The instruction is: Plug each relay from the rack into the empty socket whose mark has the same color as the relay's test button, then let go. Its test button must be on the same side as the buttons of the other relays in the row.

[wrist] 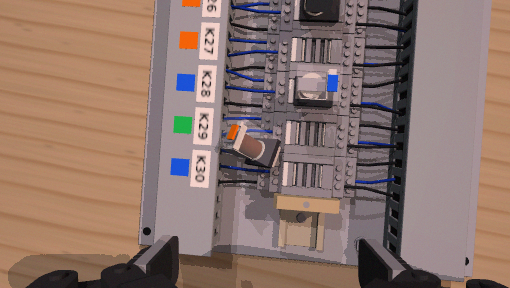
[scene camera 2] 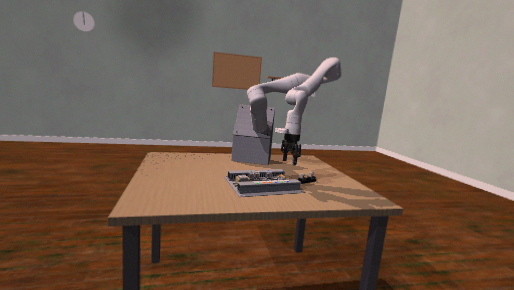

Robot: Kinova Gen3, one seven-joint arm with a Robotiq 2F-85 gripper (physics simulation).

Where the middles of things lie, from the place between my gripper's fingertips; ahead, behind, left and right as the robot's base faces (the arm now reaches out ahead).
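Labels:
Panel (wrist: 249,224): 110 mm below my hand, 110 mm to the right of it, 50 mm behind it.

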